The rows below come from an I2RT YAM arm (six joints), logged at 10 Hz.
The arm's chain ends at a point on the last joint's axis. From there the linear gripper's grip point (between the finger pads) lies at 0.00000 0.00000 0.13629 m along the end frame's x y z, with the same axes.
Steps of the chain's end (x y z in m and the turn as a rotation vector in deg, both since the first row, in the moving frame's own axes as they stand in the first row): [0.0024, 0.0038, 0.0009, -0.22, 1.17, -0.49]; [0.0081, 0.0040, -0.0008, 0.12, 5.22, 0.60]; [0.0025, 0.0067, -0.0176, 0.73, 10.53, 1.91]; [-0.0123, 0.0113, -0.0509, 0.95, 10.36, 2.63]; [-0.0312, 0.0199, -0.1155, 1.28, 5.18, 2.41]
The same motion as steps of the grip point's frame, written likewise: [0.0052, 0.0043, 0.0009, -0.22, 1.17, -0.49]; [0.0205, 0.0038, -0.0014, 0.12, 5.22, 0.60]; [0.0274, 0.0054, -0.0199, 0.73, 10.53, 1.91]; [0.0123, 0.0096, -0.0531, 0.95, 10.36, 2.63]; [-0.0188, 0.0171, -0.1161, 1.28, 5.18, 2.41]
